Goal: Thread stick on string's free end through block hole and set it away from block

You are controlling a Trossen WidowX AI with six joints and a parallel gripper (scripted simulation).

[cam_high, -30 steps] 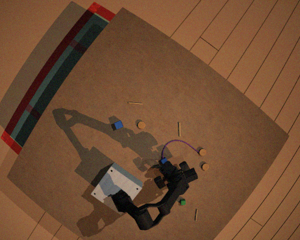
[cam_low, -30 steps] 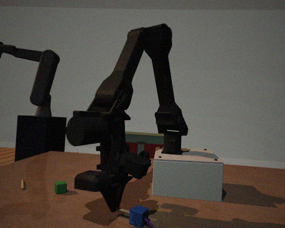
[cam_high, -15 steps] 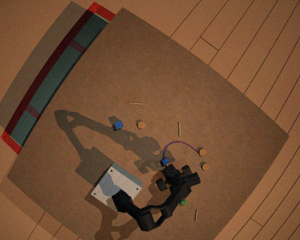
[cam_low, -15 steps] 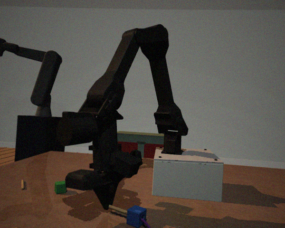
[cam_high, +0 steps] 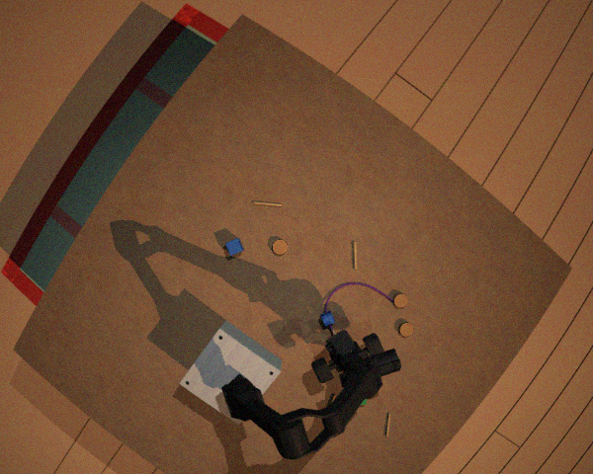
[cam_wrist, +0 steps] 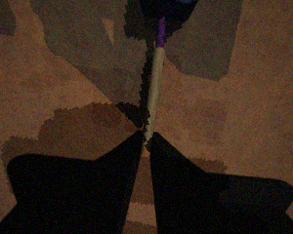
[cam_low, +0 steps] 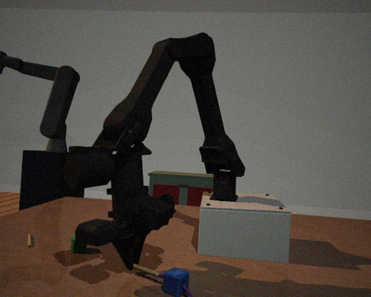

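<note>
My gripper tip is 70 mm past the green cube and 150 mm to the left of it. Also, from my gripper tip: round wooden button (210 mm ahead, 20 mm to the right); then thin wooden stick (10 mm ahead, 40 mm to the left, 10 mm above).
</note>
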